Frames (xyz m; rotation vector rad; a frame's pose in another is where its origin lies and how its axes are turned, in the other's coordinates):
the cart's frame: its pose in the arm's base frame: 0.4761 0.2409 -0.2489 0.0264 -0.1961 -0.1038
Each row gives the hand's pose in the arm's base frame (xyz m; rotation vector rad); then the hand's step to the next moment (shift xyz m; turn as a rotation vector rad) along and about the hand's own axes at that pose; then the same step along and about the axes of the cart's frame.
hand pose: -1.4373 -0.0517 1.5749 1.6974 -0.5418 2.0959
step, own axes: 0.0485 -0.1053 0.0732 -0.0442 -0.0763 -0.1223
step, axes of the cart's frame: 0.1113 0.0667 0.0442 -0.0772 0.1181 -0.0532
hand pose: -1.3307 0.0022 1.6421 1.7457 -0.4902 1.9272
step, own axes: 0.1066 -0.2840 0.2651 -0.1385 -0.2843 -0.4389
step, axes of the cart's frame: 0.3772 0.1348 0.0428 -0.2697 0.4359 -0.1730
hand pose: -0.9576 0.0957 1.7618 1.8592 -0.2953 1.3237
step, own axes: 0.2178 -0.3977 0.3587 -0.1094 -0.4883 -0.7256
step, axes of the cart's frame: 0.5469 0.1060 -0.1548 -0.3721 0.7722 -0.2052
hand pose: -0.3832 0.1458 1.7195 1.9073 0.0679 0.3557
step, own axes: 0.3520 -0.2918 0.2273 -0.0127 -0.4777 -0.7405
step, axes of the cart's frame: 0.3750 0.0097 -0.3464 -0.2840 0.8128 -0.1884
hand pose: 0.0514 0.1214 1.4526 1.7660 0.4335 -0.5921
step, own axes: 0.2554 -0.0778 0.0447 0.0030 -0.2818 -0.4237
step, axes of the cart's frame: 0.1094 -0.0180 -0.2470 -0.1618 0.4670 -0.1209
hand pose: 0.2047 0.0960 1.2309 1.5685 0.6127 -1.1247
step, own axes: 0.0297 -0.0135 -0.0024 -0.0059 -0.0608 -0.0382
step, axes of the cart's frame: -0.0044 0.0006 -0.0324 -0.0493 0.0503 -0.0152
